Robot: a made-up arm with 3 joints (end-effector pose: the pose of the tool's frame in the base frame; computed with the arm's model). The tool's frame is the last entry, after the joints.
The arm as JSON. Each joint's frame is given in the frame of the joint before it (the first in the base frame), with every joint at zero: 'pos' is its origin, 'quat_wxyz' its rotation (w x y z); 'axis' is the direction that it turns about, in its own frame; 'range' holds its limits. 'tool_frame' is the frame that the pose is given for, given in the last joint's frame.
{
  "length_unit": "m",
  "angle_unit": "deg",
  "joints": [
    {
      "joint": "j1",
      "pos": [
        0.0,
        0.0,
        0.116
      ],
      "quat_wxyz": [
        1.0,
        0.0,
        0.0,
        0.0
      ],
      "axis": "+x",
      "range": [
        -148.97,
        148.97
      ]
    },
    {
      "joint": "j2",
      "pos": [
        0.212,
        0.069,
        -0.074
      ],
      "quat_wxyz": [
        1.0,
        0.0,
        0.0,
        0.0
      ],
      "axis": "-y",
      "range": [
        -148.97,
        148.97
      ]
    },
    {
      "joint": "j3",
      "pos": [
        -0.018,
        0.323,
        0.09
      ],
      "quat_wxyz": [
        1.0,
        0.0,
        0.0,
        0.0
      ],
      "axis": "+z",
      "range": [
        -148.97,
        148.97
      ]
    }
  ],
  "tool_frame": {
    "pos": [
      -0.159,
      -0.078,
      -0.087
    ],
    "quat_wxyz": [
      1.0,
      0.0,
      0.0,
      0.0
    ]
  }
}
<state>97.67 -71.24 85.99</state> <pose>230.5 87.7 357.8 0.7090 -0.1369 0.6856 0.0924</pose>
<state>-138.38 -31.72 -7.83</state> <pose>55.2 -233.9 -127.2 -0.9037 0.0355 -0.2782 0.3235</pose>
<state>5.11 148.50 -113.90</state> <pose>231.7 574.7 77.5 0.8125 -0.5142 -0.2507 0.1119</pose>
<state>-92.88 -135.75 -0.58</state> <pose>341.4 32.0 -201.6 -0.2762 0.6370 -0.6726 0.2561</pose>
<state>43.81 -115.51 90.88</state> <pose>187.8 260.1 183.1 0.6988 0.4088 0.5741 0.1225</pose>
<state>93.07 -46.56 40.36</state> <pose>153.2 -4.7 345.7 0.7196 0.0252 0.4872 0.4942</pose>
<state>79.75 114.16 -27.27</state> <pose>289.1 319.5 460.2 0.4905 -0.5439 -0.6213 0.2785</pose>
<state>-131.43 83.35 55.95</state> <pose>204.1 -230.1 30.2 0.7296 -0.0779 -0.6794 0.0130</pose>
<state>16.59 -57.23 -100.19</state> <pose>178.5 543.6 260.9 -0.2823 0.4012 -0.6220 0.6103</pose>
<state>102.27 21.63 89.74</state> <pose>266.0 -1.2 353.8 0.4590 -0.6230 0.3313 0.5399</pose>
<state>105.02 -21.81 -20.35</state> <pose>32.8 -97.9 477.1 0.7465 0.2510 0.0422 0.6148</pose>
